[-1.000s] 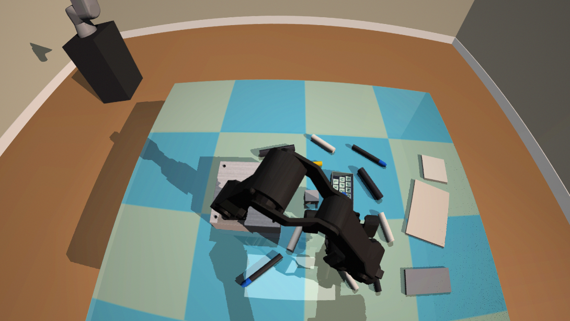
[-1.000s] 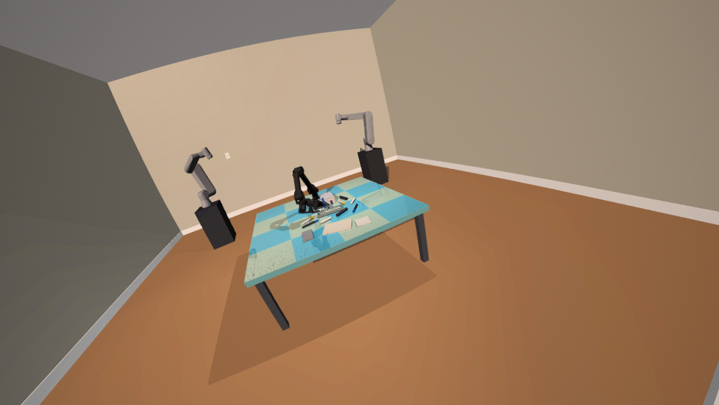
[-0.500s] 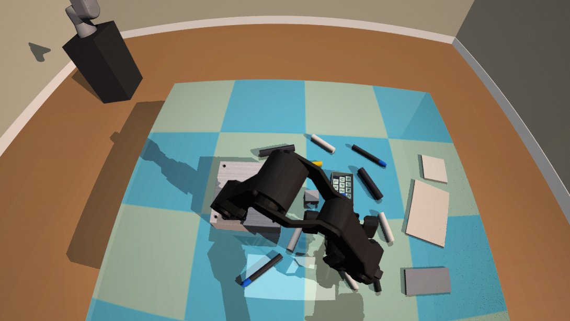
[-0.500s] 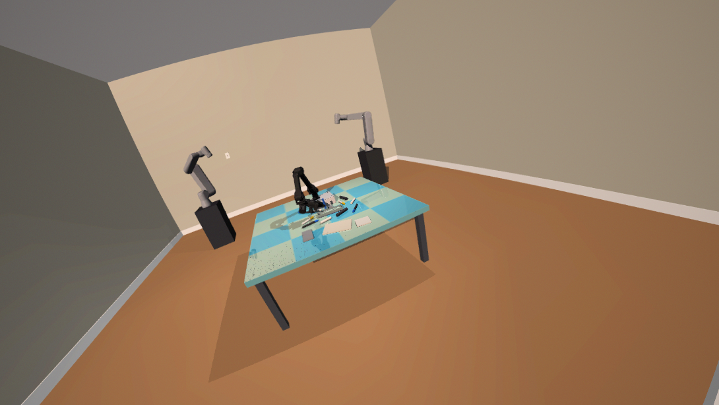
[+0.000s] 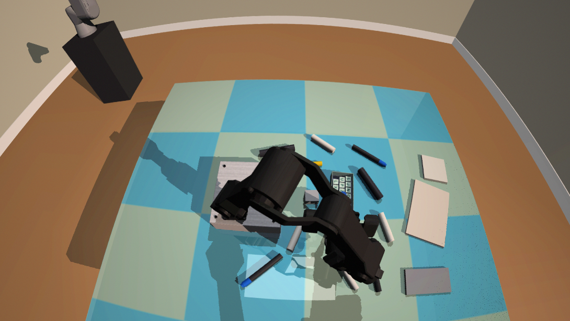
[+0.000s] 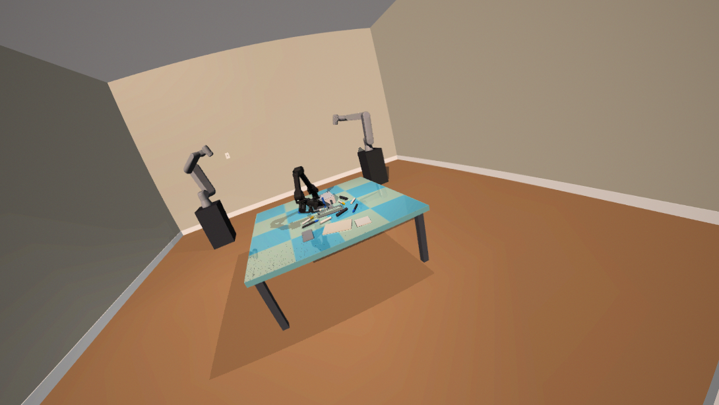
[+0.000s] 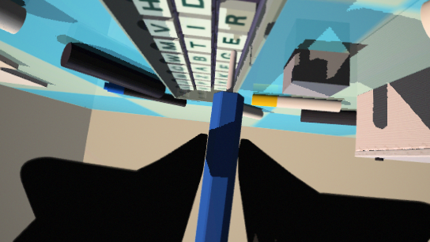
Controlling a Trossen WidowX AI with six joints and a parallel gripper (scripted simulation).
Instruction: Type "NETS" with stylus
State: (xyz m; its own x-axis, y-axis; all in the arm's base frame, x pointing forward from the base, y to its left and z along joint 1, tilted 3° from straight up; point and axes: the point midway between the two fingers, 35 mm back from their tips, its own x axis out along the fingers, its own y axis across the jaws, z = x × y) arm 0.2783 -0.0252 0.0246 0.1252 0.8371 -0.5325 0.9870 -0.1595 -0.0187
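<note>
Now: gripper tip 6 cm past the grey cube, 6 cm above it and 5 cm to the right of it. Round my gripper tip: stylus: 1 cm below; grey pad: 27 cm ahead, 24 cm to the right, 7 cm below.
</note>
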